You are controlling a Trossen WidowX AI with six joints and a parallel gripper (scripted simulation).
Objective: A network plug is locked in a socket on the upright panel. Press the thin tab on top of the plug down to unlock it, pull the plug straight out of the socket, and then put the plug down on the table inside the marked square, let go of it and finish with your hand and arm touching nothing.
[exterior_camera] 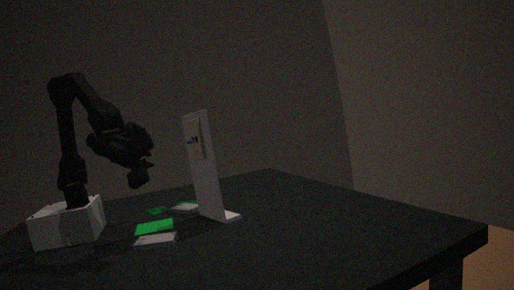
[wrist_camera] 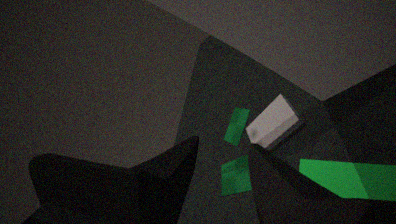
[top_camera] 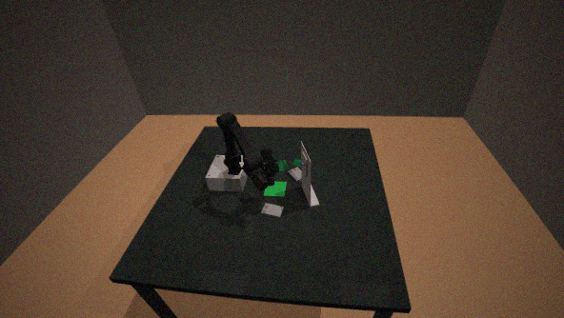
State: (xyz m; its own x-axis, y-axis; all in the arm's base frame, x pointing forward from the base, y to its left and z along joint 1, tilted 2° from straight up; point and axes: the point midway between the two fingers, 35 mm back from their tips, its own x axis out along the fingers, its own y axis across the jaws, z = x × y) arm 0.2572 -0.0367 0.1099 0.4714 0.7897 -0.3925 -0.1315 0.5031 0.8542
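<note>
Now: the network plug 130 mm ahead of my gripper tip, 20 mm to the right of it and 40 mm above it. Round my gripper tip: white panel 150 mm ahead, 10 mm to the right, 60 mm below; then green square 40 mm behind, 20 mm to the left, 200 mm below.
</note>
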